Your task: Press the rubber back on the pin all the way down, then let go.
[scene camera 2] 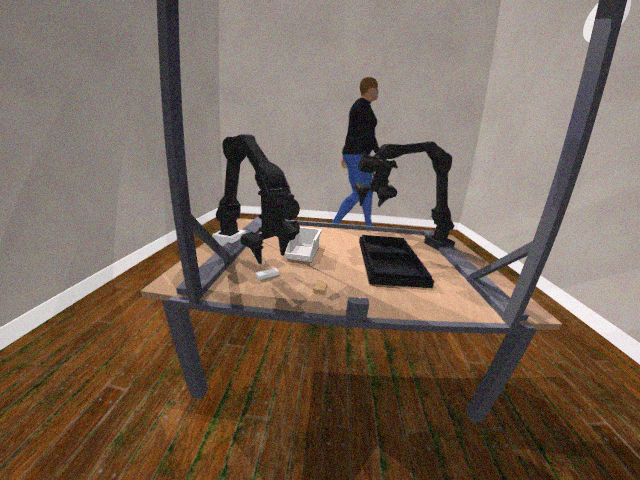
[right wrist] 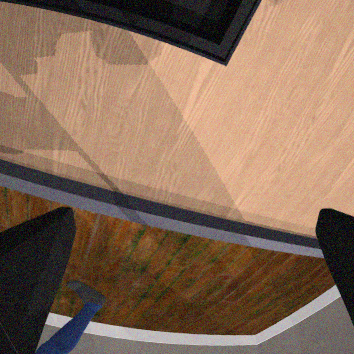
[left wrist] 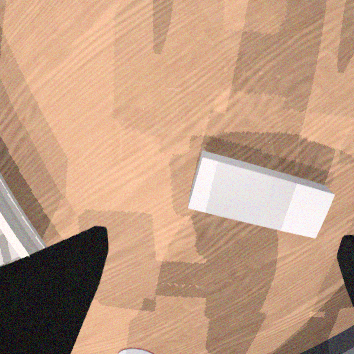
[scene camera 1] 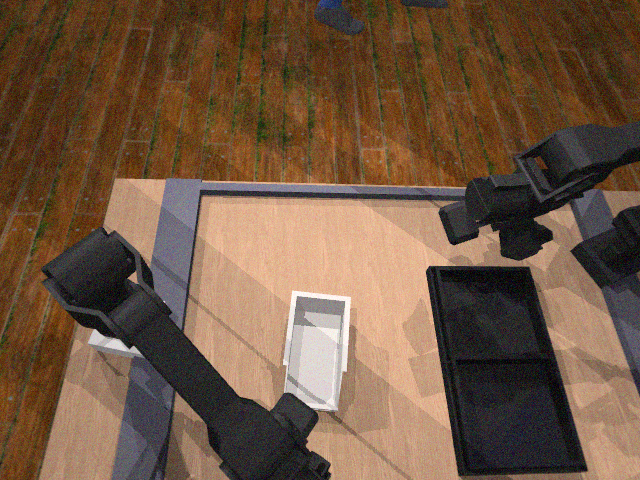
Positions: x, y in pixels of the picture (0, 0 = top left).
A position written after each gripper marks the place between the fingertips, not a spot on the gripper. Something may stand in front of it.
The left gripper (scene camera 2: 271, 259) is open and holds nothing. The right gripper (scene camera 1: 466, 221) is open, with nothing in its grasp.
